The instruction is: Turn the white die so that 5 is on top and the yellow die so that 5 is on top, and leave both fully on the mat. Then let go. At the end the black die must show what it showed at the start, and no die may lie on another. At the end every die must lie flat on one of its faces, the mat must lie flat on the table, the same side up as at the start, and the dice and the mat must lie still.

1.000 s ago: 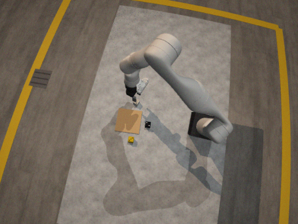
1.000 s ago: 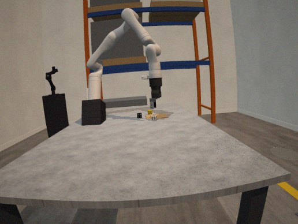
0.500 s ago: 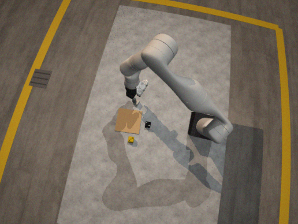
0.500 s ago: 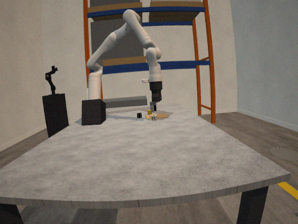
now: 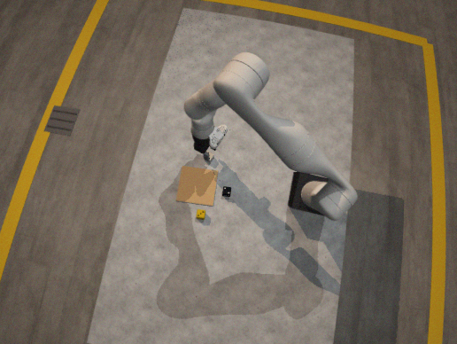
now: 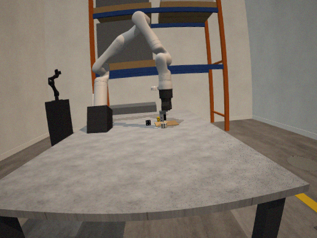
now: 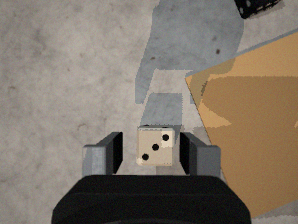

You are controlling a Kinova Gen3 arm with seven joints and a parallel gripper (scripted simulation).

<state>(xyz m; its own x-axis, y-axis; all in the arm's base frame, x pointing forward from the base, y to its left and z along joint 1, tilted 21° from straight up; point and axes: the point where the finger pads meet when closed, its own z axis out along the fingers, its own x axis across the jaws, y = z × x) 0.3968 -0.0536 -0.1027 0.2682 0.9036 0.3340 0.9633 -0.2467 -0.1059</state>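
Right now the white die is 40 mm below my hand. Round my hand: tan mat (120 mm to the left, 60 mm below, 20 mm ahead); black die (120 mm to the left, 100 mm behind, 40 mm below); yellow die (230 mm to the left, 40 mm below, 30 mm behind).
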